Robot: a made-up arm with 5 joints.
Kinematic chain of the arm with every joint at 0, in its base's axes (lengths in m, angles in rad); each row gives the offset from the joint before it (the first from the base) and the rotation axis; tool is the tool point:
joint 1: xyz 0 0 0.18 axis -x
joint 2: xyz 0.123 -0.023 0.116 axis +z
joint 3: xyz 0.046 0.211 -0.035 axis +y
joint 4: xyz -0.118 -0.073 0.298 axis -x
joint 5: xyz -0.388 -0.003 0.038 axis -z
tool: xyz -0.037 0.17 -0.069
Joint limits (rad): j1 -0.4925..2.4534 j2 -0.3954..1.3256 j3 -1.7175..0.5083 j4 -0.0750..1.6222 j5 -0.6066..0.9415
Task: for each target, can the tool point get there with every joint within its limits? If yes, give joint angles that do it. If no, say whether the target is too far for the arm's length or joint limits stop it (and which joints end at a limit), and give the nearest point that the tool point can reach.
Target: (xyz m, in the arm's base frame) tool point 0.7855 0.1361 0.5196
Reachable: no: joint limits stop it (at a limit: joint 2, joint 3, joint 4, joint 5) | nearest point 0.0778 0.2182 0.7245 | short by 0.741 m
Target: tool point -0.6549 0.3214 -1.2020
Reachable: no: too far | nearest point -0.2234 0.1935 -0.4767 | short by 0.854 m
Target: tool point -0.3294 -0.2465 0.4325
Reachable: yes | joints 1.7858 0.6346 -0.8902 1.3977 -0.4555
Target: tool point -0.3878 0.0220 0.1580
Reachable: yes | joints -0.0450 0.3929 -0.5140 0.7860 0.3217
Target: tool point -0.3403 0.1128 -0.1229
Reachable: yes | joints 1.9414 -0.0428 -0.0521 0.7316 0.1766
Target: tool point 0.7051 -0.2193 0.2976
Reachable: no: joint limits stop it (at a limit: joint 2, joint 3) | nearest point 0.1785 -0.3837 0.3858 | short by 0.559 m
